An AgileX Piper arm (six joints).
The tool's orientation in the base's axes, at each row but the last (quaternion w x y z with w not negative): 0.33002, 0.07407, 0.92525, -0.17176; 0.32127, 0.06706, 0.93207, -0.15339; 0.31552, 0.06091, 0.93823, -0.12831; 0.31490, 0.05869, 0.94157, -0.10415; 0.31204, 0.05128, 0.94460, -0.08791; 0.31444, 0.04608, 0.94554, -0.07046; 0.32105, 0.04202, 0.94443, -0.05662; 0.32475, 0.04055, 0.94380, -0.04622; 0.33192, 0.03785, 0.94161, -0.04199; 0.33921, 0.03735, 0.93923, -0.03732
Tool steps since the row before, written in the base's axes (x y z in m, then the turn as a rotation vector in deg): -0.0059, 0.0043, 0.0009, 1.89, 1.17, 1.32; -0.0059, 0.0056, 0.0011, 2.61, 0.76, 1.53; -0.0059, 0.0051, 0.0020, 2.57, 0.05, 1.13; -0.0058, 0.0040, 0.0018, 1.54, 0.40, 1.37; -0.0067, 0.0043, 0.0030, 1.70, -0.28, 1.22; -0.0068, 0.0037, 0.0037, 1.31, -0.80, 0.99; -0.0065, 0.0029, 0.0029, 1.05, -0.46, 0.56; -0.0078, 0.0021, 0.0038, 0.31, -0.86, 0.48; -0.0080, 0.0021, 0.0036, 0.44, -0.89, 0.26; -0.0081, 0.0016, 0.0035, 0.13, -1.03, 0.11
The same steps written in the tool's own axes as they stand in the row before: 0.0041, 0.0023, -0.0057, -2.27, 1.21, -0.28; 0.0041, 0.0037, -0.0061, -2.98, 0.93, 0.12; 0.0036, 0.0033, -0.0064, -2.72, 0.32, 0.60; 0.0037, 0.0026, -0.0057, -2.04, 0.44, -0.27; 0.0037, 0.0028, -0.0071, -2.10, -0.18, 0.08; 0.0034, 0.0024, -0.0075, -1.67, -0.72, 0.12; 0.0035, 0.0019, -0.0066, -1.19, -0.38, 0.25; 0.0039, 0.0010, -0.0080, -0.58, -0.85, -0.09; 0.0040, 0.0011, -0.0080, -0.54, -0.85, 0.16; 0.0040, 0.0007, -0.0080, -0.22, -1.02, 0.10
